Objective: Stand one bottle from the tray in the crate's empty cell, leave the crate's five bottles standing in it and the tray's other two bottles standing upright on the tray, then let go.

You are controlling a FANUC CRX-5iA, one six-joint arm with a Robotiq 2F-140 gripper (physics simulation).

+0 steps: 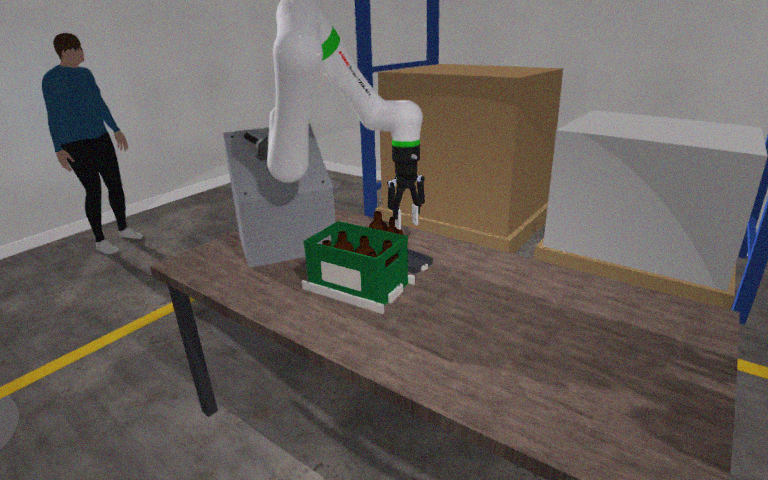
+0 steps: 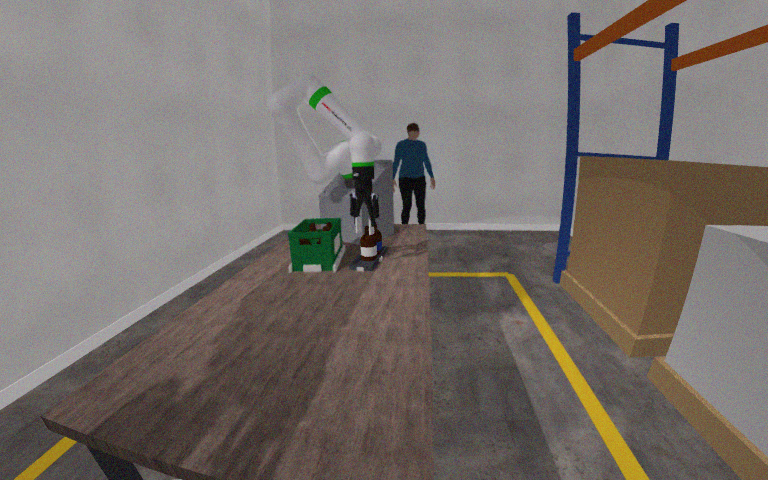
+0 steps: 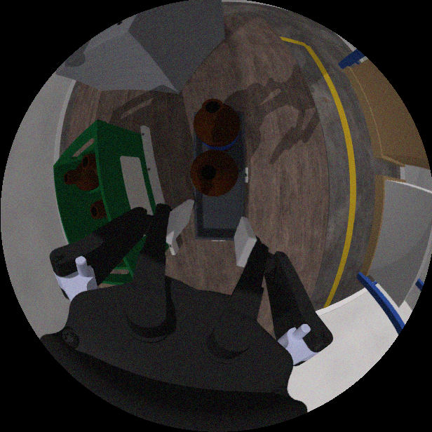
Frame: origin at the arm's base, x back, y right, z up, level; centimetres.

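Seen in the pictures: gripper, fingertip midpoint: (image 1: 406,226) (image 2: 365,233).
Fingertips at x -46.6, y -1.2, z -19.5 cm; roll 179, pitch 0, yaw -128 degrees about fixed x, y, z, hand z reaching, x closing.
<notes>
A point is followed by its place in that frame.
The green crate (image 1: 370,286) {x -47.2, y 31.3, z -26.2 cm} (image 2: 303,258) {x -50.7, y 26.2, z -27.9 cm} (image 3: 114,145) holds several brown bottles, their necks showing; its walls hide the rest, so I cannot tell their number or the empty cell. The dark tray (image 1: 419,261) {x -51.1, y -2.2, z -33.3 cm} (image 3: 220,215) stands beside it. On the tray a blue-labelled bottle (image 1: 377,221) {x -33.8, y -4.6, z -20.8 cm} (image 2: 378,236) {x -36.4, y -7.9, z -24.1 cm} (image 3: 216,126) and a white-labelled bottle (image 2: 368,250) {x -44.6, y -2.4, z -28.1 cm} (image 3: 214,175) stand upright; the tray's near end is bare. A third tray bottle does not show outside the crate. My gripper (image 1: 407,217) {x -46.6, y -1.2, z -19.5 cm} (image 2: 364,227) {x -46.6, y -1.2, z -19.5 cm} (image 3: 214,218) is open and empty, above the tray's bare end.
White strips (image 1: 342,296) {x -37.3, y 31.2, z -31.8 cm} edge the crate's base on the wooden table (image 1: 481,350) {x -83.2, y 39.9, z -33.8 cm} (image 2: 283,350) {x -108.8, y 24.9, z -33.8 cm}. The grey robot mount (image 1: 277,226) {x -2.8, y 14.4, z -19.6 cm} (image 3: 175,40) stands behind. A large brown box (image 1: 453,152), a pale box (image 1: 651,192) and blue rack posts (image 1: 369,169) stand beyond the table. A person (image 1: 79,124) (image 2: 412,164) stands behind.
</notes>
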